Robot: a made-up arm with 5 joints. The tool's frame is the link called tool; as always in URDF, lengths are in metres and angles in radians.
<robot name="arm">
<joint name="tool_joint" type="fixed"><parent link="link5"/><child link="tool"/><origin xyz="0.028 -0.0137 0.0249" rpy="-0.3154 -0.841 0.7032"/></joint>
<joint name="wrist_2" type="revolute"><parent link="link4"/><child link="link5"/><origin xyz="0.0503 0.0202 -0.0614"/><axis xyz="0 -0.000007 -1"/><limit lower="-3.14" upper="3.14"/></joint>
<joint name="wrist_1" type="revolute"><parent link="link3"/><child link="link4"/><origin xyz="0.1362 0.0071 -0.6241"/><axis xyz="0 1 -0.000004"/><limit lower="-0.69" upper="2.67"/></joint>
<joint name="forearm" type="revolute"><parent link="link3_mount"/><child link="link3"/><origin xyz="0.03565 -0.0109 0.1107"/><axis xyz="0 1 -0.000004"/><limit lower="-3.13" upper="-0.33"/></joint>
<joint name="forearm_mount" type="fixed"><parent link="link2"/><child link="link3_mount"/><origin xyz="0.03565 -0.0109 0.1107"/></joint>
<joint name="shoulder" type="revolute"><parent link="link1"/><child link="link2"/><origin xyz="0.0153 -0.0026 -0.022"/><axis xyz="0 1 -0.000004"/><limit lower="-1.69" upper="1.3"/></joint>
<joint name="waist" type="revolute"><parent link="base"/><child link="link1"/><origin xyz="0.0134 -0.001 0.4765"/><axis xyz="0 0 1"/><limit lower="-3.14" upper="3.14"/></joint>
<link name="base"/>
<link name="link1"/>
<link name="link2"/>
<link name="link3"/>
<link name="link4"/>
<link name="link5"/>
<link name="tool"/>
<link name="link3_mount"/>
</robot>
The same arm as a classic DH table. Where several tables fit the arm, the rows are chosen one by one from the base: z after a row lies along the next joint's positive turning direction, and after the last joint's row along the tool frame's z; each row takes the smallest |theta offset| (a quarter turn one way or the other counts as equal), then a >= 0, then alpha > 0; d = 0 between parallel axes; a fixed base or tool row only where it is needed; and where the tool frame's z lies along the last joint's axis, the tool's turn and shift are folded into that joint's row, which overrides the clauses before.
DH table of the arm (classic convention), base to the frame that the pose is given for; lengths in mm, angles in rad. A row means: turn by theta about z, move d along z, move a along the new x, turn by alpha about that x. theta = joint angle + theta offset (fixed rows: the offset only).
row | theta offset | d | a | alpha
base (fixed) | -0.0745 | 0.0 | 13.4 | 0.0000
waist | 0.0745 | 454.5 | 15.3 | -1.5708
shoulder | -1.2592 | 0.0 | 232.6 | 0.0000
forearm | -0.5264 | 0.0 | -638.8 | 0.0000
wrist_1 | -1.3559 | 2.9 | -50.3 | 1.5708
wrist_2 | 1.2803 | 17.7 | -21.1 | 2.2573
tool (fixed) | -1.3001 | -29.6 | 0.0 | 0.0000
Joint limits (rad, base to tool): -3.1400..3.1400 -1.6900..1.3000 -3.1300..-0.3300 -0.6900..2.6700 -3.1400..3.1400

